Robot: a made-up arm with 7 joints.
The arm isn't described. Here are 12 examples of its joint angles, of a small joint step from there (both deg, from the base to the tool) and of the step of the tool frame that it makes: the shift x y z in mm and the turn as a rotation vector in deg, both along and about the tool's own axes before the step.
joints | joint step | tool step
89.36 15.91 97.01 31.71 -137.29 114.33 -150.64 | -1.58 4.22 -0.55 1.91 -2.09 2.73 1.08 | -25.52 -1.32 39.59 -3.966 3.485 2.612
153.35 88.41 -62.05 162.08 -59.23 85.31 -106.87 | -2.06 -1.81 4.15 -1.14 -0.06 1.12 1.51 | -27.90 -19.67 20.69 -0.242 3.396 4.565
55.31 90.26 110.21 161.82 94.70 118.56 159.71 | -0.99 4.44 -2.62 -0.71 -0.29 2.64 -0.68 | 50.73 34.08 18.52 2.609 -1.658 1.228
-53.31 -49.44 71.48 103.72 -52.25 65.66 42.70 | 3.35 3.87 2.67 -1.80 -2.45 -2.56 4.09 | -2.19 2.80 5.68 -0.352 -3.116 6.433
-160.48 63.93 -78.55 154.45 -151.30 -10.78 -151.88 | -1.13 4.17 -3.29 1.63 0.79 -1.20 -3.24 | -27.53 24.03 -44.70 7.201 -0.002 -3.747
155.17 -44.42 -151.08 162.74 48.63 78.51 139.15 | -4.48 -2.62 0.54 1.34 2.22 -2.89 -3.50 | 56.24 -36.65 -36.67 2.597 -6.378 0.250
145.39 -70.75 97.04 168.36 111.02 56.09 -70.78 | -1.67 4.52 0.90 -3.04 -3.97 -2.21 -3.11 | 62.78 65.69 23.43 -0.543 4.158 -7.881
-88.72 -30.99 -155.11 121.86 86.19 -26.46 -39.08 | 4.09 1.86 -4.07 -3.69 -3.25 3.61 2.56 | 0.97 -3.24 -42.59 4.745 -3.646 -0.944
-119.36 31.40 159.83 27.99 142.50 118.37 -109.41 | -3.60 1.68 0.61 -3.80 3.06 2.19 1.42 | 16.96 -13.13 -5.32 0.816 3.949 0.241
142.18 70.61 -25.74 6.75 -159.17 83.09 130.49 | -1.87 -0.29 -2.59 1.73 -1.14 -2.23 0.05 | -21.02 12.06 0.20 -1.753 -2.503 -0.983
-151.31 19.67 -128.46 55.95 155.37 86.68 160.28 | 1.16 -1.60 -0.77 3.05 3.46 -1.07 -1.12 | -17.11 21.43 12.99 -1.060 2.467 -3.999
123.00 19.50 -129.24 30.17 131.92 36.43 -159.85 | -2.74 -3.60 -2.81 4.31 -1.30 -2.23 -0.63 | -9.18 53.92 33.04 -3.488 1.223 -3.261
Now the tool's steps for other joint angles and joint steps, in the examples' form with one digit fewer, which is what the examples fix.
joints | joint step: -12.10 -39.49 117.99 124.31 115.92 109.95 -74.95 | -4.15 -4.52 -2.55 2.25 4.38 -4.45 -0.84
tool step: 16.6 74.8 0.2 -3.10 5.06 -5.65
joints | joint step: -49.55 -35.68 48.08 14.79 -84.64 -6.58 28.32 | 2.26 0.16 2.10 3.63 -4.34 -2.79 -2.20
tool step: 29.8 -19.6 8.5 9.36 7.80 -0.06
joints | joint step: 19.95 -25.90 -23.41 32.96 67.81 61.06 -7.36 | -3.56 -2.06 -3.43 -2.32 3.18 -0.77 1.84
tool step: 32.4 20.0 5.7 -4.44 -0.46 9.84
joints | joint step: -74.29 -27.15 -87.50 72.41 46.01 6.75 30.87 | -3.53 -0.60 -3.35 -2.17 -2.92 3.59 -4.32
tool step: 38.0 3.2 46.7 2.10 4.92 -2.84
